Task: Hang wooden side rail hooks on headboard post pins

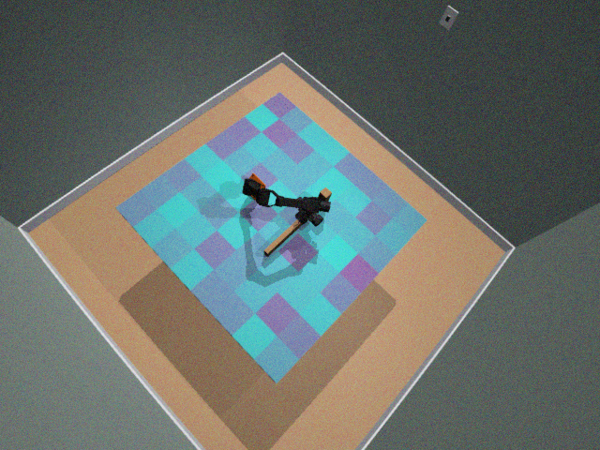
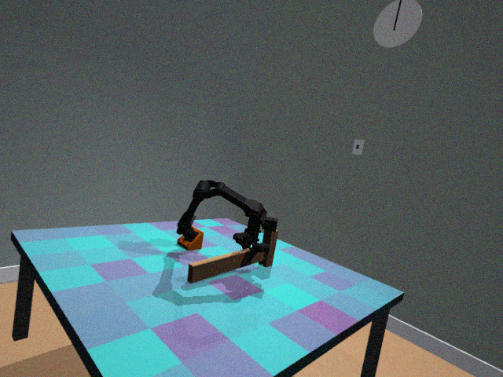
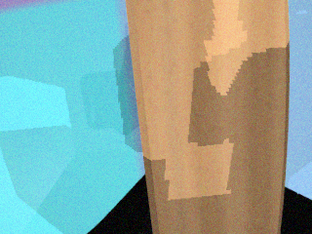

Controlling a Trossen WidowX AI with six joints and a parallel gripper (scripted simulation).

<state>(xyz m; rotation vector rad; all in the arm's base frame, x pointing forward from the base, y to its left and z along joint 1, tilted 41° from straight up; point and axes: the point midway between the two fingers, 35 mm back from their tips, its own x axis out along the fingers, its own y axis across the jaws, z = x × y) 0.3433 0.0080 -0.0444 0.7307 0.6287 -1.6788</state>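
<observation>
Right now the headboard post is 20 mm ahead of my gripper tip, 130 mm to the left of it and 40 mm above it.
</observation>
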